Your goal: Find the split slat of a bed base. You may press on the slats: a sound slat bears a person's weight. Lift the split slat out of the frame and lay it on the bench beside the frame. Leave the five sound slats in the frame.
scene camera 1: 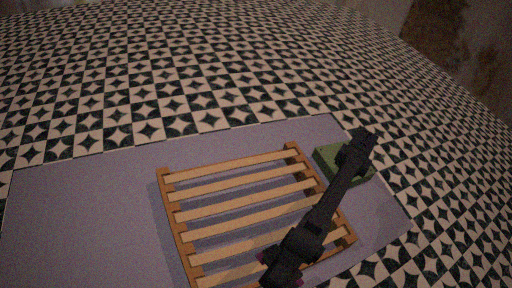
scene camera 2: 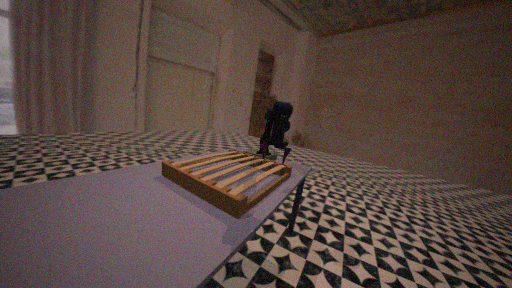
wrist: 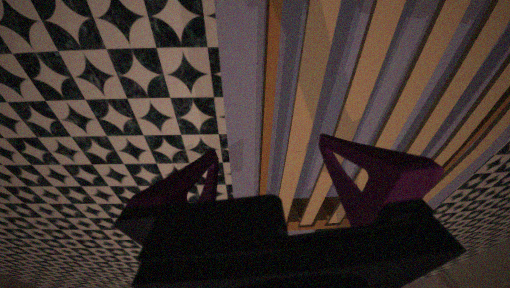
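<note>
The bed base frame [scene camera 1: 173,207] [scene camera 2: 205,189] [wrist: 272,50] is orange-brown and lies flat on the lilac bench [scene camera 1: 90,215] [scene camera 2: 100,220] [wrist: 242,75]. Several pale slats lie side by side across it. I see no split on any slat; the pictures are dim and grainy, and the arm hides parts of the nearer slats in scene camera 1. My gripper [scene camera 1: 279,270] [scene camera 2: 274,157] [wrist: 267,147] is open and empty, above the near side of the frame. In the wrist view the end slat [wrist: 312,75] runs between its purple fingers, and a shadow falls across the slats.
A green block [scene camera 1: 330,150] stands on the bench beside the frame's right rail, under the arm [scene camera 1: 330,200]. The bench extends left of the frame in scene camera 1. The bench edge runs close along the frame's near side. A dark bench leg [scene camera 2: 296,205] stands on the patterned floor.
</note>
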